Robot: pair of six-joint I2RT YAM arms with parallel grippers.
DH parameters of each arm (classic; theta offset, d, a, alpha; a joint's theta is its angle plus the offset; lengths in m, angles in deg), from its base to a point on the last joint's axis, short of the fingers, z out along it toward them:
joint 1: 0 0.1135 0.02 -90
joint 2: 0 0 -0.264 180
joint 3: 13.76 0 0.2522 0
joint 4: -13.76 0 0.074 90
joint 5: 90 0 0 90
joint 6: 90 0.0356 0 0
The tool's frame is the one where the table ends.
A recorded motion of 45 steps. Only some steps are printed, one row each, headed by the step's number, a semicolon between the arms.
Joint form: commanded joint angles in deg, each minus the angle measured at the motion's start. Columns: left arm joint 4, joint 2, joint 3, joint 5, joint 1, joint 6; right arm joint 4, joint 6, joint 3, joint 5, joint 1, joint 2.
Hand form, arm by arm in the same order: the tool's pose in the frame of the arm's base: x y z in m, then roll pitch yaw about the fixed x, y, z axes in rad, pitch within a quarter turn. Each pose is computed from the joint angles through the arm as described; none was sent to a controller.
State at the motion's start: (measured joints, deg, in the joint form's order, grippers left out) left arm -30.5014 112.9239 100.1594 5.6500 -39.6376 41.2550; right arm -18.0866 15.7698 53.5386 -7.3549 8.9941 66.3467
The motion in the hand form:
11: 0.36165 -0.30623 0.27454 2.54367 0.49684 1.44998; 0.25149 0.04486 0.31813 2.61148 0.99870 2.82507
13: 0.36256 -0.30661 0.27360 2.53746 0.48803 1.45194; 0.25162 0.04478 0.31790 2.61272 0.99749 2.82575
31: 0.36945 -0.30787 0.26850 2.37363 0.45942 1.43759; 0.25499 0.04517 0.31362 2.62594 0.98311 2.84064
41: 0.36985 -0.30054 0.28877 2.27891 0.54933 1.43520; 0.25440 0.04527 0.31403 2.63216 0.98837 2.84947
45: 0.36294 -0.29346 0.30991 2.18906 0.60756 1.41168; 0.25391 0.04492 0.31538 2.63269 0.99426 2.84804
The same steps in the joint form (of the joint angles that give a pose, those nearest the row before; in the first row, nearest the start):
11: -4.40 5.72 6.77 -4.45 -0.53 6.08; -0.14 -1.28 1.37 0.68 0.19 -1.61
13: -4.33 5.96 6.92 -5.09 -0.54 6.28; -0.18 -1.28 1.37 0.68 0.17 -1.57
31: 5.28 5.46 3.02 -11.73 -0.62 8.14; -0.09 -1.42 1.29 0.42 0.10 -0.62
41: 10.78 2.56 1.12 -12.07 0.06 5.58; -0.05 -1.78 1.24 0.43 0.14 -0.78
45: 14.69 -0.98 -1.08 -12.94 0.13 4.30; -0.05 -1.89 1.34 0.56 0.10 -0.96

